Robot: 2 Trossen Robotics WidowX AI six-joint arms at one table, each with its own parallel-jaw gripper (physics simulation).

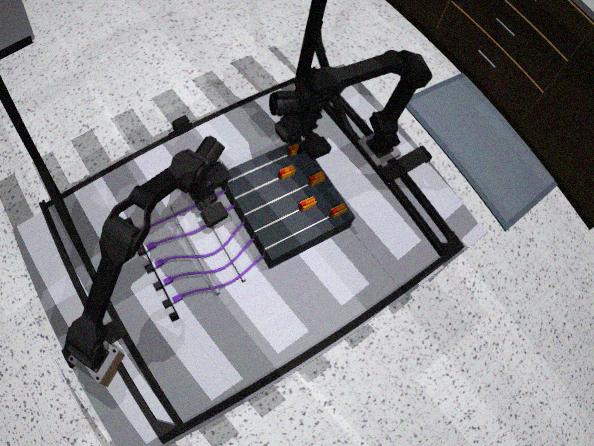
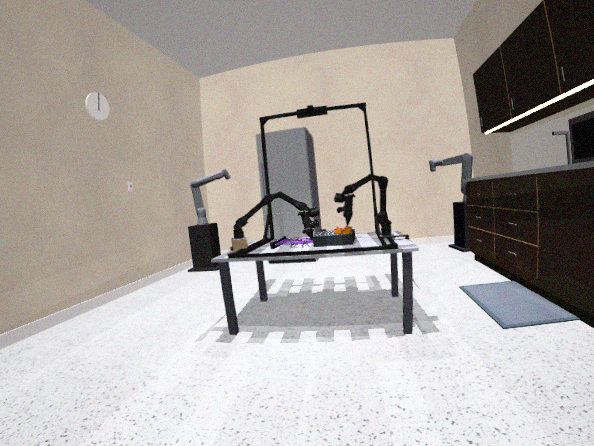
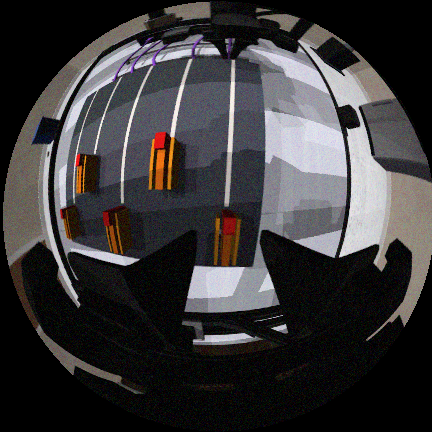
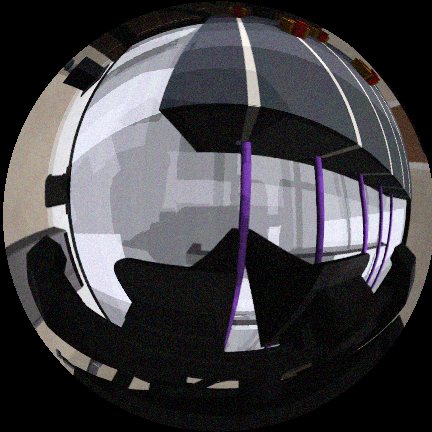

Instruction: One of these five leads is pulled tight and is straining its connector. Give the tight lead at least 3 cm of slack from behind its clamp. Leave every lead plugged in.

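Purple leads run from a connector strip to the dark box and continue as white lines to orange-and-red clamps. The top lead looks straighter than the lower, curved leads; its plug end is hidden by the right arm. My right gripper is shut on that top lead outside the box edge. My left gripper is open above that lead's clamp, which shows between its fingertips.
The other clamps stand on the box beside the left gripper. The second lead runs close beside the right gripper. Thin rods cross near the leads. A black frame borders the table.
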